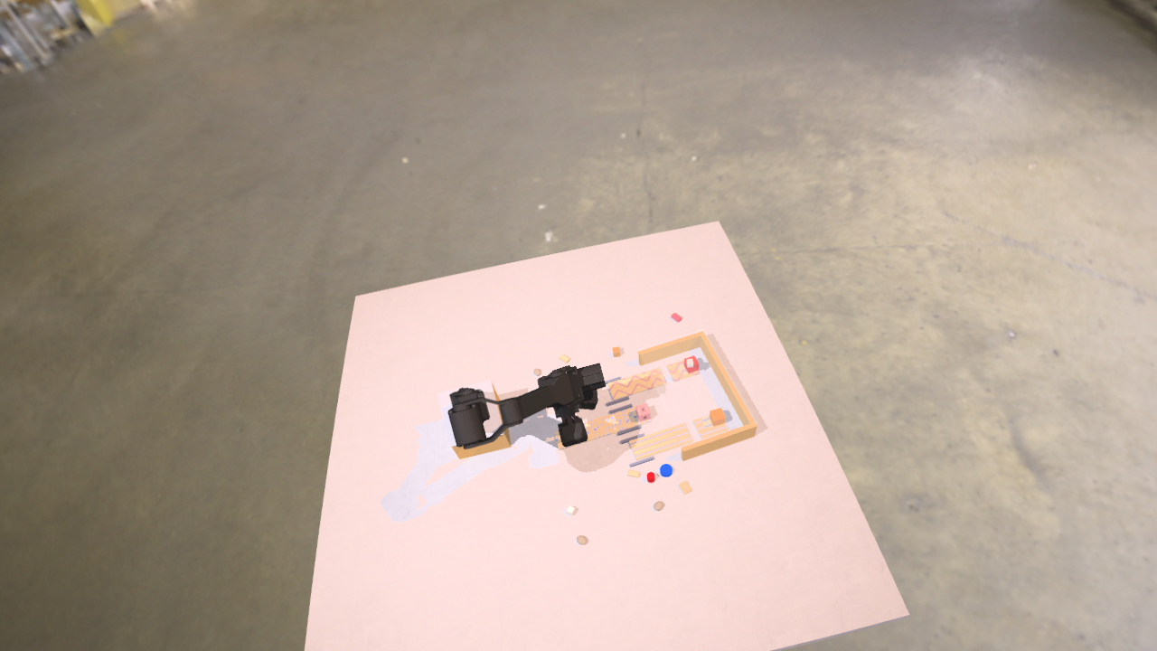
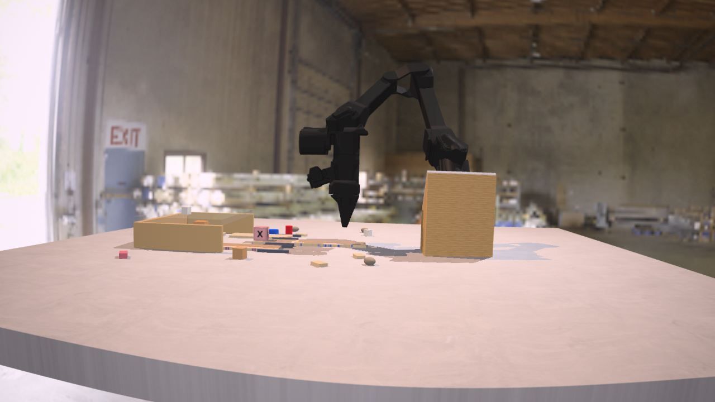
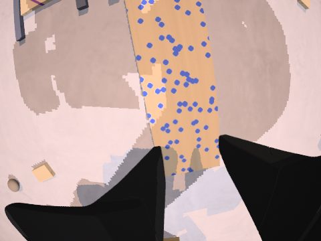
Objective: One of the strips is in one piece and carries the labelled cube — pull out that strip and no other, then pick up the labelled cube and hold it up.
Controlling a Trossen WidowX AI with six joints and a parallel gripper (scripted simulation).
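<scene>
Right now the pink cube marked x is 19 cm ahead of my gripper tip, 2 cm below it and 1 cm to the left of it. From my gripper tip the other things lie so: blue disc: 21 cm ahead, 16 cm to the right, 4 cm below; red cylinder: 17 cm to the right, 16 cm ahead, 3 cm below.
</scene>
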